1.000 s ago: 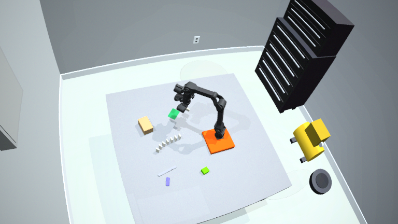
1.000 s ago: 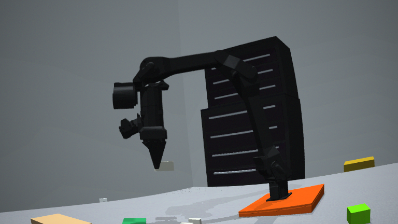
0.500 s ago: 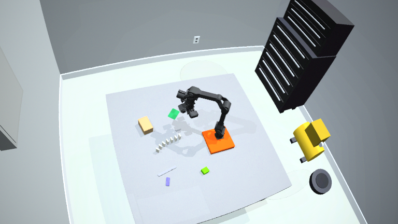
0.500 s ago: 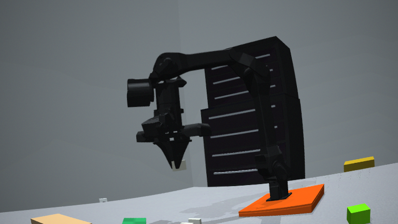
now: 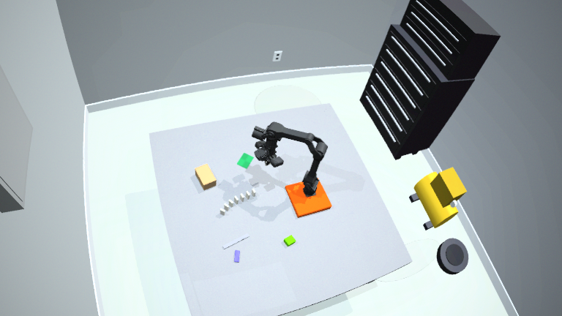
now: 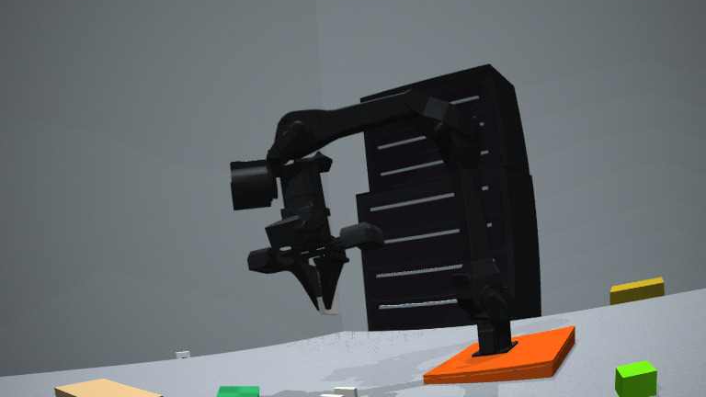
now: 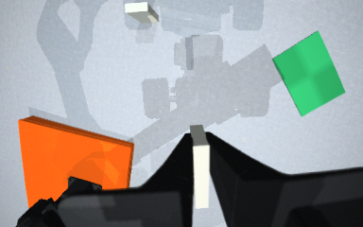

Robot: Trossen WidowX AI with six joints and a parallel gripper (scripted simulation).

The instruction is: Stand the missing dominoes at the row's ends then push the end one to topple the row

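The green tile lies 70 mm ahead of my gripper tip, 140 mm to the right of it and 140 mm below it. Also, from my gripper tip: tan block: 330 mm ahead, 50 mm to the right, 110 mm below; green cube: 20 mm behind, 420 mm to the left, 130 mm below; thin strip: 260 mm ahead, 360 mm to the left, 140 mm below.
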